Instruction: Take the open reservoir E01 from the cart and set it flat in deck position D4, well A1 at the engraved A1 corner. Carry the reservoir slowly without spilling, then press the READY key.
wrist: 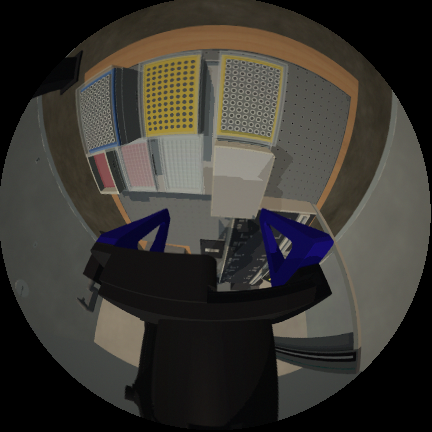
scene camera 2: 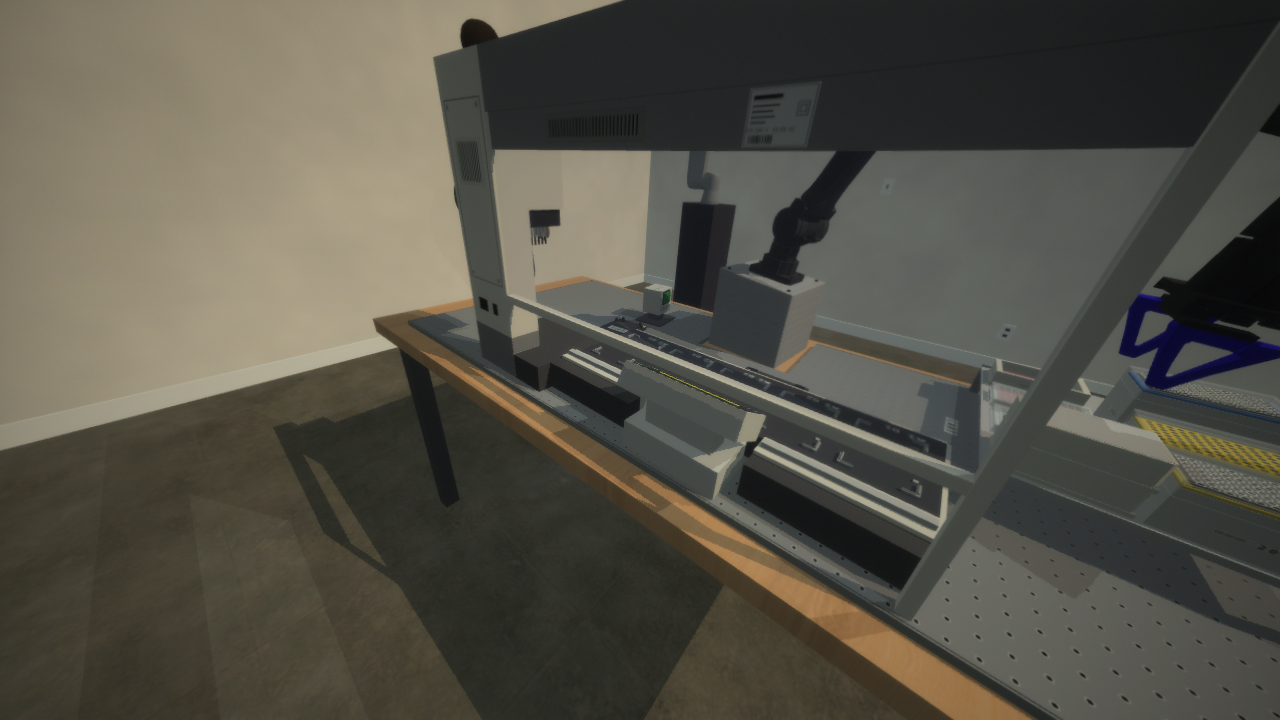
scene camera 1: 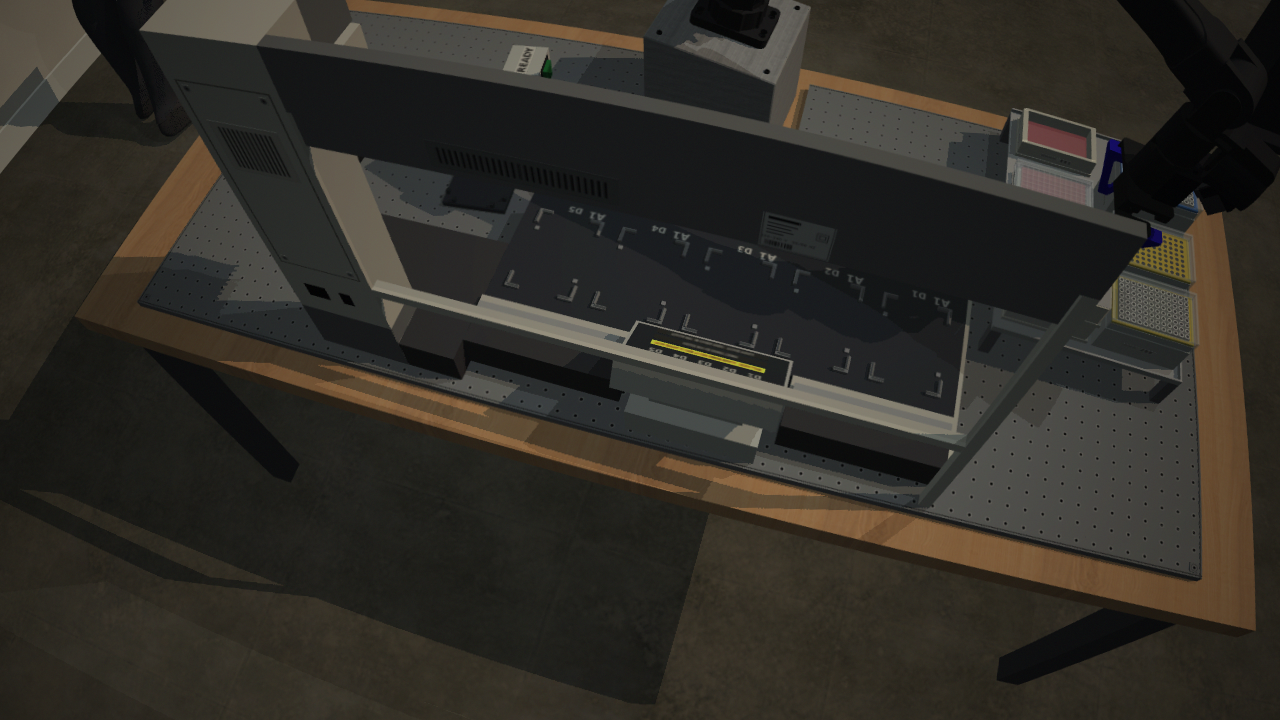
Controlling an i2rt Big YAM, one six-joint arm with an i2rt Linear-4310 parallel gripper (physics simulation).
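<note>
An open tray with red liquid [scene camera 1: 1058, 140] [wrist: 105, 171] stands upright at the cart's back corner, taken as reservoir E01; its label is unreadable. The cart [scene camera 1: 1166, 386] shows at the right in scene camera 1. My gripper [scene camera 1: 1134, 201] [scene camera 2: 1146, 368] [wrist: 214, 213] is open and empty, with blue fingers wide apart above the cart. In the wrist view the tray lies left of and beyond the left finger. Deck position D4 [scene camera 1: 641, 274] is bare between its corner brackets, its engraved A1 at the back. The READY key [scene camera 1: 546, 67] [scene camera 2: 665, 298] is green, on a white box behind the deck.
The cart also holds a pink plate [scene camera 1: 1052, 185] [wrist: 138, 165], a clear plate [wrist: 182, 165], a pale box [wrist: 242, 180], a blue-edged rack [wrist: 99, 114], a yellow rack [wrist: 171, 95] and a yellow-rimmed rack [scene camera 1: 1154, 310] [wrist: 250, 97]. A dark overhead beam [scene camera 1: 626, 152] [scene camera 2: 680, 85] and slanted post [scene camera 1: 1011, 402] frame the deck.
</note>
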